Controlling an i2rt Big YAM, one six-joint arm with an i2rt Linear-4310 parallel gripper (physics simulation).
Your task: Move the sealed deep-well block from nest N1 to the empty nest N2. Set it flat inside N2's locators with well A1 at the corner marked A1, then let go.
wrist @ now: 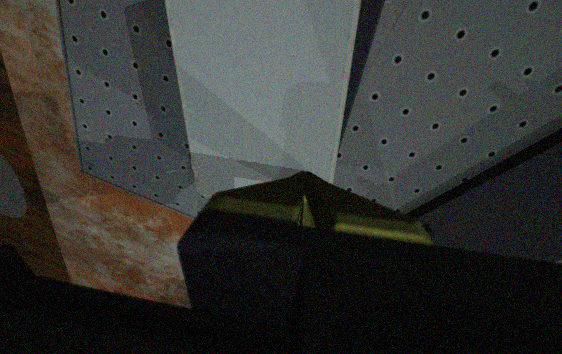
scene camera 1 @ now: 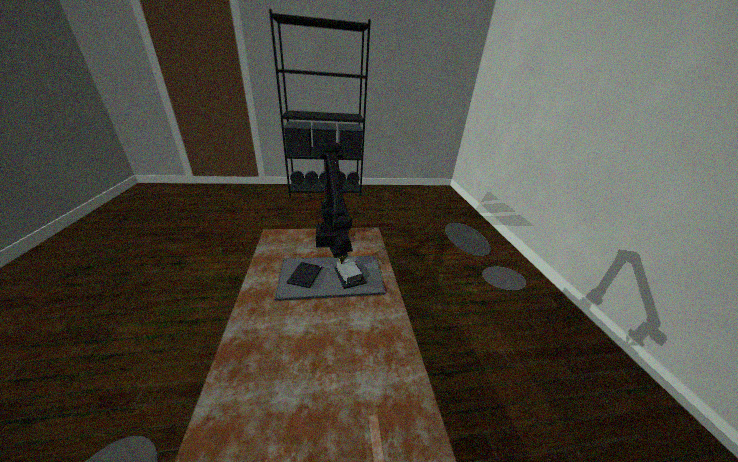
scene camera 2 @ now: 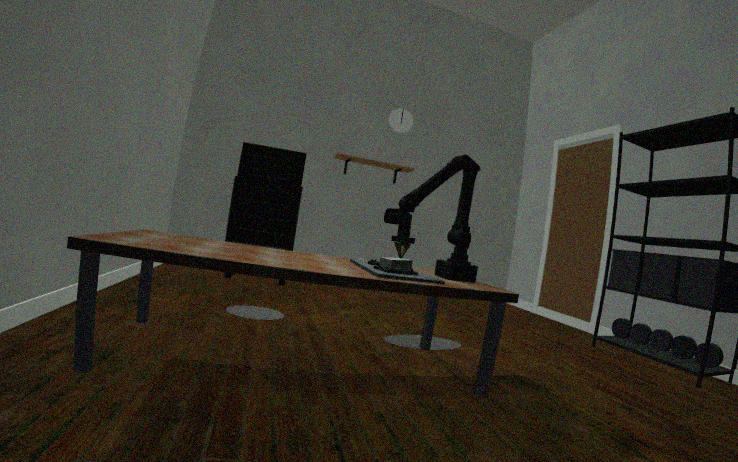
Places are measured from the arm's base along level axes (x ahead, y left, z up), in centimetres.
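Pixels of known places: gripper, between the fingertips: (wrist: pixel 304 182) (scene camera 1: pixel 341 263) (scene camera 2: pixel 400 258); arm's base, origin of its link: (scene camera 1: pixel 330 228) (scene camera 2: pixel 458 263).
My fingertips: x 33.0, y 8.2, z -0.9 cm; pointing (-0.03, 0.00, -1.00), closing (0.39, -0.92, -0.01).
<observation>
Ahead of a thing's pixels: the offset from my fingertips to its top centre. Level surfaces: height alone.
The sealed deep-well block @(dy +4.2, dx +2.8, dz +0.2 cm) (scene camera 1: pixel 349 270) (scene camera 2: pixel 395 264) (wrist: pixel 265 75), with a pale top, sits on the right-hand dark nest of the grey perforated board (scene camera 1: pixel 375 286) (wrist: pixel 440 100). The other dark nest @(dy -18.5, dx +2.8, dz -3.9 cm) (scene camera 1: pixel 304 274) is empty, to the left in scene camera 1. The nest labels and the A1 marks cannot be read. My gripper (scene camera 1: pixel 341 258) (scene camera 2: pixel 401 256) (wrist: pixel 304 182) is shut with nothing between its yellow fingers. It points down, with its tips close over the end of the block nearest the arm's base. Whether the tips touch the block is hard to tell.
The board lies on a long rust-and-grey table @(dz -7.3 cm) (scene camera 1: pixel 321 354) (scene camera 2: pixel 217 253). The arm's base (scene camera 2: pixel 456 270) stands on the table beside the board. A black shelf rack (scene camera 1: pixel 285 163) (scene camera 2: pixel 614 217) stands on the floor beyond the table.
</observation>
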